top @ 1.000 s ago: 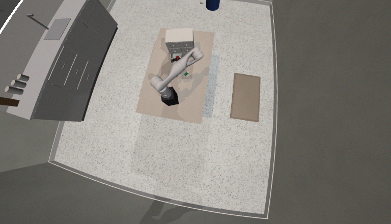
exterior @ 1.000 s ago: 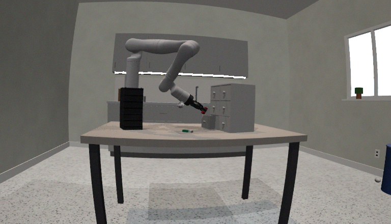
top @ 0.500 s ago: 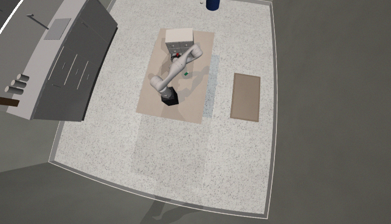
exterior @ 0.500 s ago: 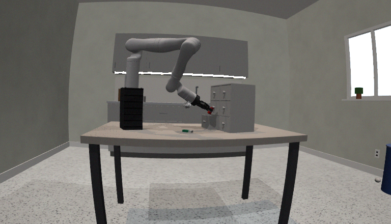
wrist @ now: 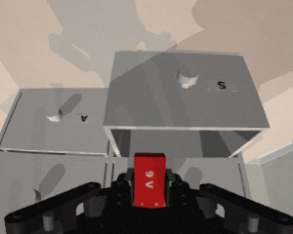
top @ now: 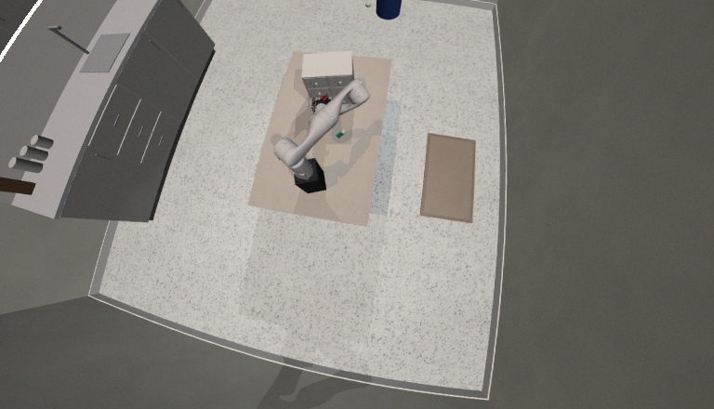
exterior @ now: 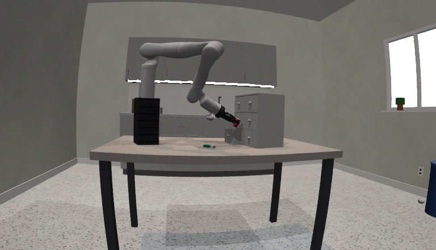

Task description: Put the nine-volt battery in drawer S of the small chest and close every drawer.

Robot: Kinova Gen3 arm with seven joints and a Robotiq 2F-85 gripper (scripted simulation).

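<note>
My gripper is now 10 mm short of the small red block. Round my hand: green-and-white piece 170 mm behind, 140 mm to the right, 130 mm below; then drawer 110 mm below, 50 mm ahead, 40 mm to the left.
</note>
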